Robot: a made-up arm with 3 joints.
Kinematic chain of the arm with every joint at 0, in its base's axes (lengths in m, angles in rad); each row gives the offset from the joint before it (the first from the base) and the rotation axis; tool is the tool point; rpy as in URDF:
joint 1: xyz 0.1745 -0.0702 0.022 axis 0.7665 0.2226 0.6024
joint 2: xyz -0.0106 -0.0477 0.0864 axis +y
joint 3: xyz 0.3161 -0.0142 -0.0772 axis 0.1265 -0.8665 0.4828
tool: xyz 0.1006 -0.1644 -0.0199 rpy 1.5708 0 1.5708
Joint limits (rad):
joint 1: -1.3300..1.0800
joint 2: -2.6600..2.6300
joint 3: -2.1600..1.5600
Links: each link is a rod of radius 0.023 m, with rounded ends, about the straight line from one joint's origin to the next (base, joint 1, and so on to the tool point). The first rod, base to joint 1, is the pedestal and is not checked.
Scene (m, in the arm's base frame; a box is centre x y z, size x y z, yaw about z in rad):
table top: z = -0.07
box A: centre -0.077 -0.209 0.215 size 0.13 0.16 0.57 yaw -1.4
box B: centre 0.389 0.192 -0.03 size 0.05 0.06 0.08 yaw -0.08
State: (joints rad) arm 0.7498 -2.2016 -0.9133
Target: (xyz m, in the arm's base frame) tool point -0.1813 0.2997 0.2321
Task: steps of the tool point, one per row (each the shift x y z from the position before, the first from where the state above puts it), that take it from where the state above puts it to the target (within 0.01 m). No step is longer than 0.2 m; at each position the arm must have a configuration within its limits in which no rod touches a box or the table.
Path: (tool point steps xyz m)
1: -0.0529 0.0374 0.1107
2: -0.0505 0.0694 0.0958
3: -0.0417 0.0957 0.0741
4: -0.0276 0.1137 0.0481
5: -0.1165 0.1225 -0.0063
6: -0.0946 0.1292 -0.0585
7: -0.0594 0.1328 -0.1047
8: -0.0266 0.0984 -0.1453

